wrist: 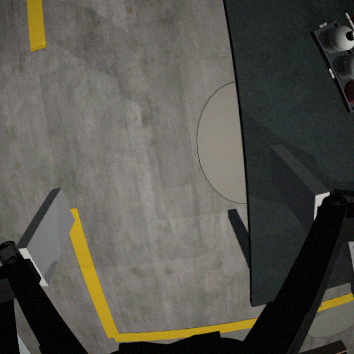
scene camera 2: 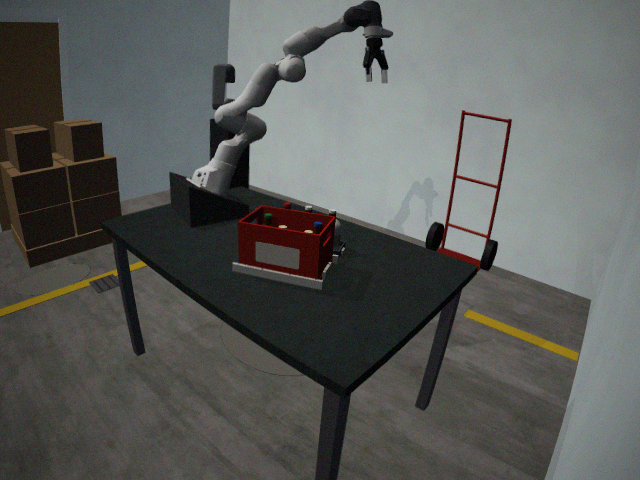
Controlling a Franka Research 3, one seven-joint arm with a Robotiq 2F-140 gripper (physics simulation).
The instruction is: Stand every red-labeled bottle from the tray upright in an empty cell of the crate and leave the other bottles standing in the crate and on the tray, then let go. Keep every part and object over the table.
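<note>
The red crate (scene camera 2: 248,250) stands upright on the table, with a green-capped bottle (scene camera 2: 268,216), a blue-capped bottle (scene camera 2: 317,225) and cream-capped bottles (scene camera 2: 282,227) (scene camera 2: 308,231) inside; its cell floors are hidden. Behind it, a red-capped bottle (scene camera 2: 287,205) and two paler bottles (scene camera 2: 308,208) (scene camera 2: 332,212) show their tops. In the wrist view, the dark tray (wrist: 321,46) at the upper right holds a red bottle (wrist: 350,92) beside two white or grey bottles (wrist: 334,39) (wrist: 344,65). My gripper (scene camera 2: 376,77) (wrist: 166,185) is open and empty, high above and away from tray and crate.
White strips (scene camera 2: 276,275) border the crate's base. The table edge (wrist: 242,150) runs below my fingers, with floor (wrist: 150,125) beyond it. A black mounting block (scene camera 2: 211,209) stands by the arm's base. A red hand truck (scene camera 2: 476,180) stands behind the table; cardboard boxes (scene camera 2: 38,191) are at the left.
</note>
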